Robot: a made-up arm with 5 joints.
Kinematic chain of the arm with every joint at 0, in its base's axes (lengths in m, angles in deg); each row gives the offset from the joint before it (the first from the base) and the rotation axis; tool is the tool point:
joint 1: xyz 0 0 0.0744 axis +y
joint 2: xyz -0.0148 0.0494 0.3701 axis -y
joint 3: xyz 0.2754 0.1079 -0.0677 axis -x
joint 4: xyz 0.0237 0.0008 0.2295 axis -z
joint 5: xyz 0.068 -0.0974 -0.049 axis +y
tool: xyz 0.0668 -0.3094 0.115
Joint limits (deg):
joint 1: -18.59..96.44
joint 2: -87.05..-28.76
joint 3: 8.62..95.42
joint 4: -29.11..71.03
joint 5: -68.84..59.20
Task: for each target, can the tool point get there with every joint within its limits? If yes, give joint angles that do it. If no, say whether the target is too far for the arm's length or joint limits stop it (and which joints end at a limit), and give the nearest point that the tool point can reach.
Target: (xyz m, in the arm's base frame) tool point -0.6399 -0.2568 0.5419
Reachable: no: joint limits stop it (at a limit: joint 1, joint 2, joint 3, joint 4, joint 5) | nearest point -0.1236 -0.1333 0.5820 | short by 0.532 m
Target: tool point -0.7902 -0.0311 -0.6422
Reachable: no: joint limits stop it (at a limit: joint 1, joint 4) | nearest point -0.2445 0.0468 -0.3176 | short by 0.640 m
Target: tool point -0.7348 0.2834 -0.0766
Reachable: no: joint limits stop it (at a limit: joint 1, joint 2, joint 4, joint 5) | nearest point -0.3150 0.2951 -0.1264 | short by 0.423 m
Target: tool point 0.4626 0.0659 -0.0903
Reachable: yes | joints 36.64 -79.74 49.42 22.11 24.00
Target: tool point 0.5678 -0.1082 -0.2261
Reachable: yes | joints 64.02 -42.18 20.40 -5.08 -35.90
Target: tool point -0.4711 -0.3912 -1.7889
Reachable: no: too far | nearest point 0.0808 -0.0666 -0.5831 | short by 1.365 m
